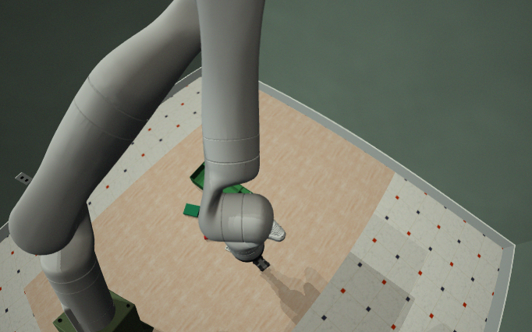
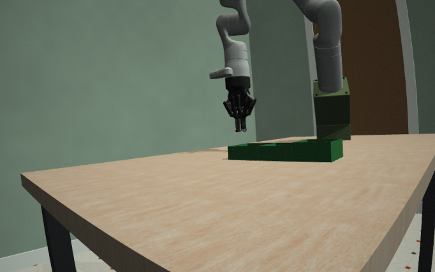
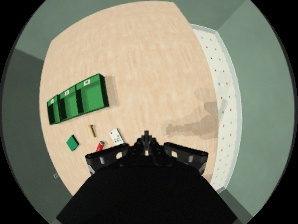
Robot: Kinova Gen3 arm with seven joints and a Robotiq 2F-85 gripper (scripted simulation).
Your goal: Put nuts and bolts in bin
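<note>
Right now my hand is 22 cm to the right of the green bin, 9 cm short of it and 6 cm above it. Round my hand: black bolt (2 cm below, 1 cm behind); white domino (8 cm to the left, 8 cm below, 2 cm behind); red cylinder (14 cm to the left, 7 cm below, 5 cm behind).
</note>
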